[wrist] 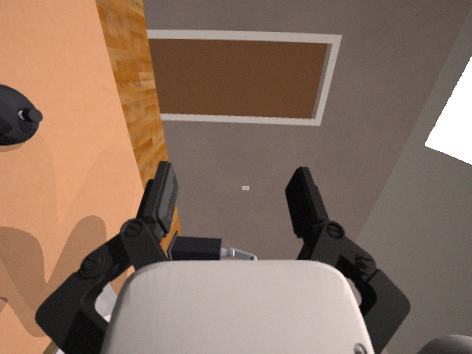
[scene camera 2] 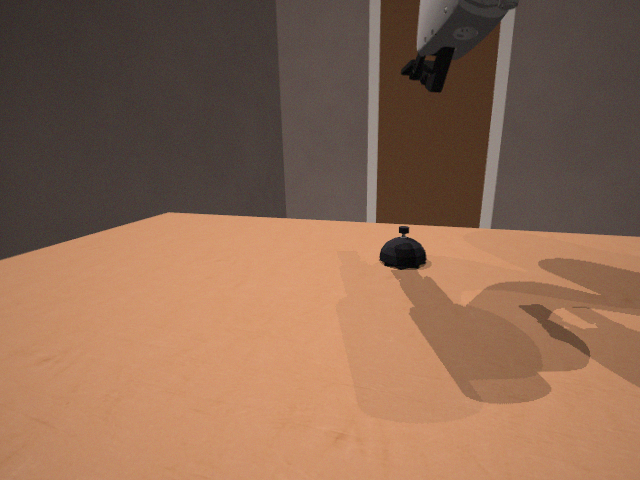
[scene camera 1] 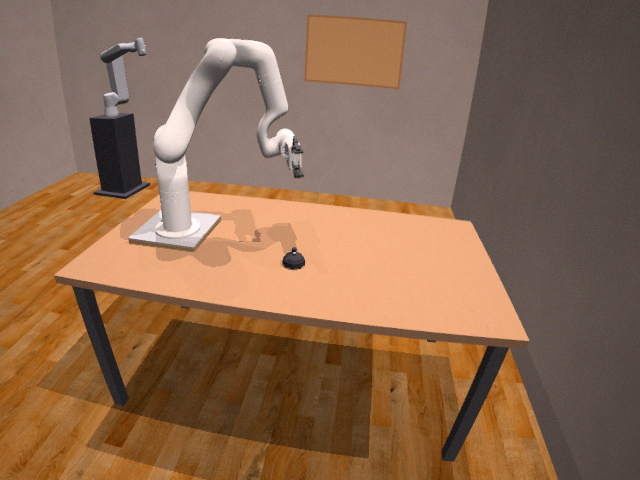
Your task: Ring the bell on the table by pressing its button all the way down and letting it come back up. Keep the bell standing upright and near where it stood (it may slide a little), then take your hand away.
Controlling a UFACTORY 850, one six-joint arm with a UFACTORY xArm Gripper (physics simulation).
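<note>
The black bell (scene camera 1: pixel 293 260) (scene camera 2: pixel 402 253) (wrist: pixel 14 122) stands upright on the table (scene camera 1: pixel 392 268) (scene camera 2: pixel 206 335) (wrist: pixel 65 55), with its small button (scene camera 1: pixel 294 250) (scene camera 2: pixel 403 229) (wrist: pixel 33 116) raised above the dome. In the wrist view the bell is partly cut off at the left edge. My gripper (scene camera 1: pixel 298 158) (scene camera 2: pixel 423 77) (wrist: pixel 234 176) is open and empty, its fingers wide apart. It hangs high above the table and well above the bell, tilted sideways, touching nothing.
The arm's base plate (scene camera 1: pixel 206 227) is at the table's left rear in the first scene view. Behind the table, a second grey arm (scene camera 1: pixel 117 77) stands on a dark pedestal (scene camera 1: pixel 116 155). A brown door (scene camera 2: pixel 429 155) (wrist: pixel 240 77) is in the wall. The arm's shadows fall near the bell.
</note>
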